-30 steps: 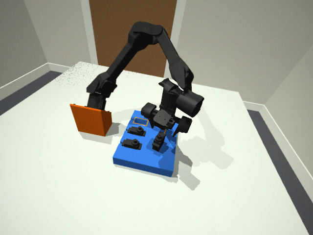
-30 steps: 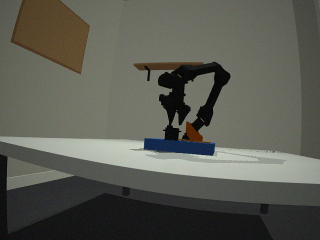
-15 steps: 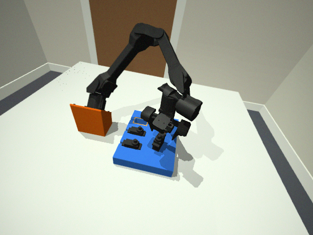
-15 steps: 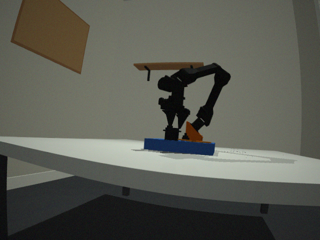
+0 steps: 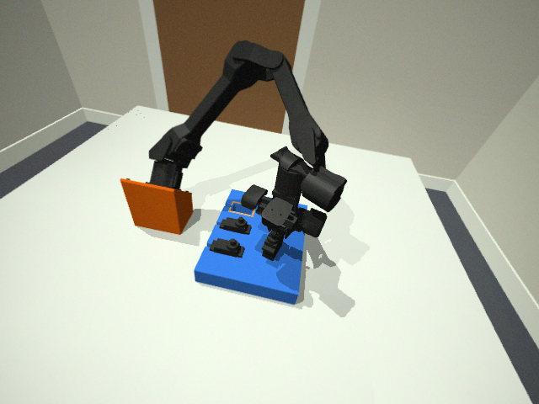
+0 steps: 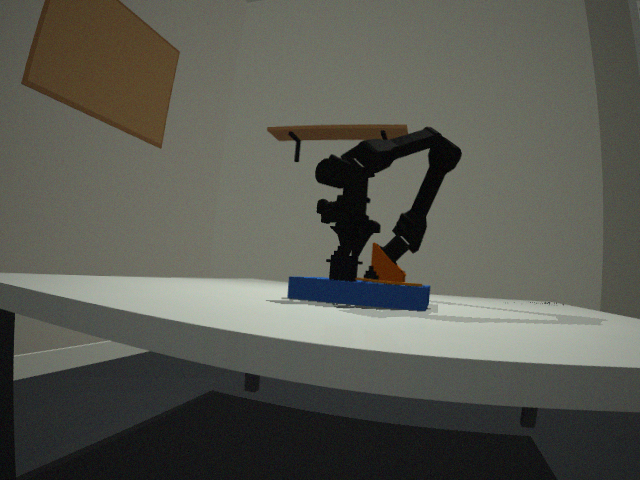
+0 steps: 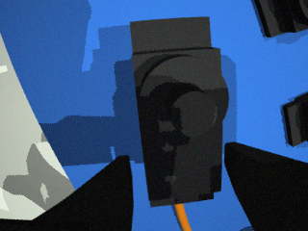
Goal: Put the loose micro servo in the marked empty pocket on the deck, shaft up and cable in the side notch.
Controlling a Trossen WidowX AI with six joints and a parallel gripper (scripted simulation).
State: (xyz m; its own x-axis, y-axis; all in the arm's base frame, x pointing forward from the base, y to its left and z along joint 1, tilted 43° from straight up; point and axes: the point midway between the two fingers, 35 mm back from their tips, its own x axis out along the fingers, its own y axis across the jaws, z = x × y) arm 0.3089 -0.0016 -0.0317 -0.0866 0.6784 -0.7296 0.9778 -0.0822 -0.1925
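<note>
Right now my gripper tip is 7 cm above the blue deck, 3 cm to the right of it and 1 cm past it.
</note>
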